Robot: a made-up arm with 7 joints.
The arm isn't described. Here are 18 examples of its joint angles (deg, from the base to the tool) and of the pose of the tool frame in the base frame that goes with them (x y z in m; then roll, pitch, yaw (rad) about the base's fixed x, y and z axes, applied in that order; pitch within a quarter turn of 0, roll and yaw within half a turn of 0).
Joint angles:
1: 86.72 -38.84 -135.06 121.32 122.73 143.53 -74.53
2: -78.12 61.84 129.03 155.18 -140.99 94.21 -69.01
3: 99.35 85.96 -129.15 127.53 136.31 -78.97 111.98
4: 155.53 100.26 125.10 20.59 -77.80 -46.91 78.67
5: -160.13 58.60 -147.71 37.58 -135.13 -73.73 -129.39
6: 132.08 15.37 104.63 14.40 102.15 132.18 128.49
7: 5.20 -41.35 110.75 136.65 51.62 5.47 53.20
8: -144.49 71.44 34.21 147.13 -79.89 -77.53 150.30
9: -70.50 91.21 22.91 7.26 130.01 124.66 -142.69
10: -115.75 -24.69 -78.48 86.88 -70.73 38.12 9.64
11: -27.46 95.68 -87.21 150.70 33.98 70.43 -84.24
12: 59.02 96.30 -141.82 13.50 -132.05 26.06 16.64
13: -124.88 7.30 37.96 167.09 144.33 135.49 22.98
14: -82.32 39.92 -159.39 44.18 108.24 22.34 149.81
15: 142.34 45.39 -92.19 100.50 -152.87 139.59 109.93
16: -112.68 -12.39 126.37 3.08 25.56 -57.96 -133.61
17: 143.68 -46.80 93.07 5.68 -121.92 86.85 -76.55
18: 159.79 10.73 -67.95 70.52 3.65 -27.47 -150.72
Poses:
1: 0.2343 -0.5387 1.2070 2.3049 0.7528 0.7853
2: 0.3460 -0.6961 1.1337 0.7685 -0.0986 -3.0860
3: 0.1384 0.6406 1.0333 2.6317 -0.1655 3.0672
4: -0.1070 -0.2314 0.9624 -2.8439 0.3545 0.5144
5: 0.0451 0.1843 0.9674 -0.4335 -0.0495 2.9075
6: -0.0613 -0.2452 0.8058 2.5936 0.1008 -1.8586
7: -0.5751 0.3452 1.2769 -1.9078 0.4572 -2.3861
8: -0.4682 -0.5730 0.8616 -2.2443 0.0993 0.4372
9: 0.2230 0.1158 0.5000 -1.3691 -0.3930 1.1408
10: -0.3988 0.3604 1.1790 1.0015 0.7412 0.4087
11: 0.6292 -0.5531 0.5946 0.2860 -0.9534 -2.5727
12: 0.1015 -0.1436 0.9589 2.6810 -0.7154 1.7457
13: 0.0973 -0.0490 1.5196 -0.7817 0.8662 -2.9634
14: -0.1538 0.2876 1.0631 1.4751 -0.3934 0.8108
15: -0.0844 0.5198 1.1947 -2.2118 -0.6163 -0.3886
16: 0.3072 0.0227 0.6722 0.7461 -0.7938 -1.2321
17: -0.2514 -0.1265 0.7354 -2.2203 0.1843 -1.5455
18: -0.0613 0.5464 1.0382 1.7548 -1.1689 -0.1487
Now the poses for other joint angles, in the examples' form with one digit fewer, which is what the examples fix.
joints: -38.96 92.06 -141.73 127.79 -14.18 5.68 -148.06
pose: 0.480 -0.612 1.000 -2.318 0.246 -0.066
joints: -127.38 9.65 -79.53 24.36 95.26 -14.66 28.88
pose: -0.163 0.194 0.681 -0.546 0.122 -2.688
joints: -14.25 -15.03 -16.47 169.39 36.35 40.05 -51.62
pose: -0.123 0.073 1.624 2.659 0.376 -0.882
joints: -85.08 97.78 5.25 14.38 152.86 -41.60 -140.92
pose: 0.019 0.121 0.545 3.078 -1.078 -1.020
